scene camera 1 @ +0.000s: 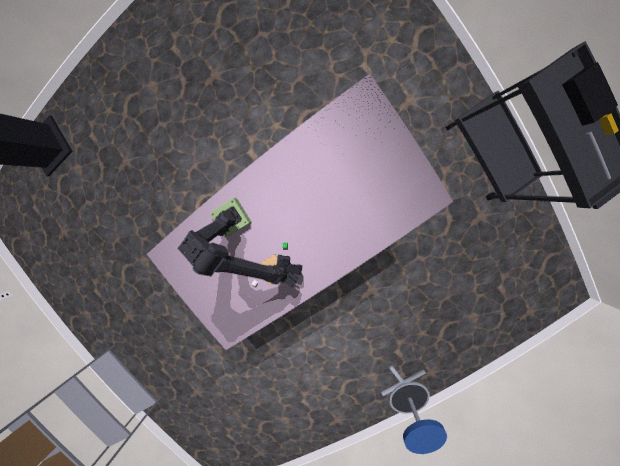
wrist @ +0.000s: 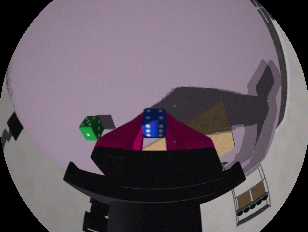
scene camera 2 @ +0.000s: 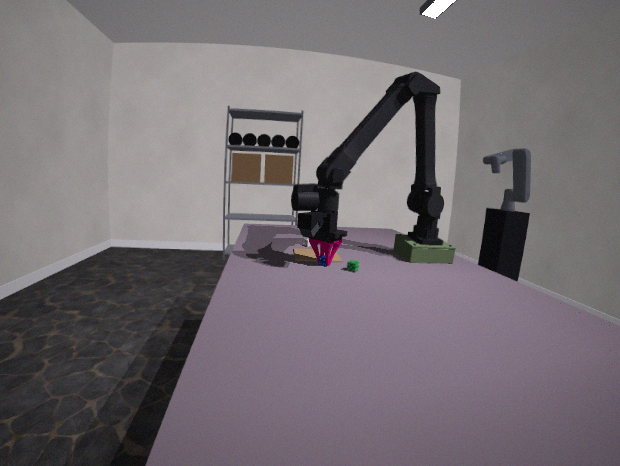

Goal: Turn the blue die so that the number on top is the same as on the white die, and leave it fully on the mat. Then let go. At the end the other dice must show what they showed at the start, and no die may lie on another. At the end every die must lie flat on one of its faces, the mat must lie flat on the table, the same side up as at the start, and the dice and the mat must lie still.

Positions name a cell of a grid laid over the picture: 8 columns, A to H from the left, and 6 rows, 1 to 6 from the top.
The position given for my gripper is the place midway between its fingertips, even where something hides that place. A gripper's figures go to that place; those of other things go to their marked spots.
Scene:
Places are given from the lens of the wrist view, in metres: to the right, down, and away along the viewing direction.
my gripper (wrist: E4): 0.00, 0.00, 0.13
tan mat (wrist: F4): 0.08, 0.01, 0.13

